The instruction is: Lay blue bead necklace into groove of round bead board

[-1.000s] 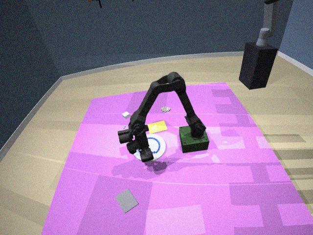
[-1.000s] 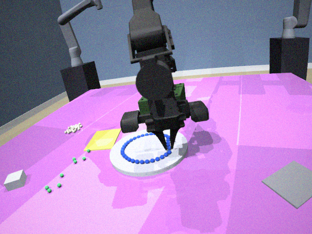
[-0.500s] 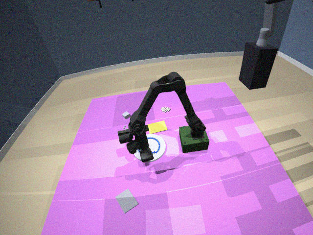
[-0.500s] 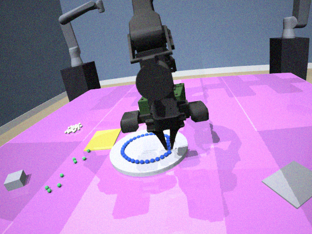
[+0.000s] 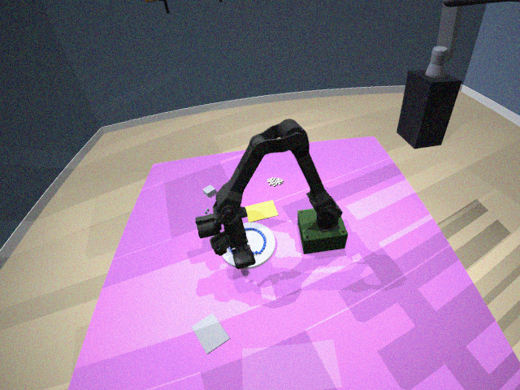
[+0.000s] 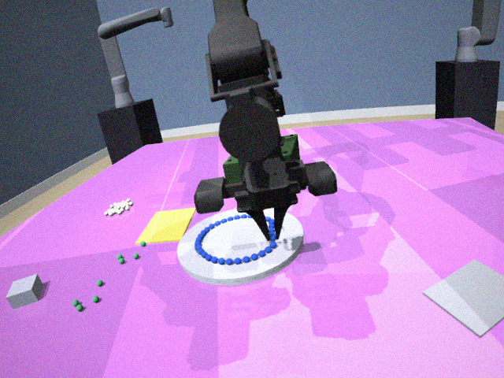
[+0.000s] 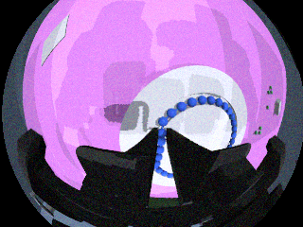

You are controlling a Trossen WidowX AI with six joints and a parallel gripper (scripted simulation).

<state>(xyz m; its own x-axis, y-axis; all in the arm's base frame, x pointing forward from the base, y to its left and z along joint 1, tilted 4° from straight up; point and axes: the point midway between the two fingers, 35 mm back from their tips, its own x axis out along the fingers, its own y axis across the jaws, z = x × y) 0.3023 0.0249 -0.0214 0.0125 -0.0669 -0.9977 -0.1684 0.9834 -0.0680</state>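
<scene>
My gripper tip is now 2 cm past the round white bead board, 6 cm to the left of it and 1 cm above it. The rest, counted from my gripper tip: yellow sheet (9 cm behind, 21 cm to the right, 2 cm below); then grey tile (12 cm ahead, 25 cm to the left, 2 cm below); then cube (13 cm ahead, 38 cm to the right, 1 cm below).
</scene>
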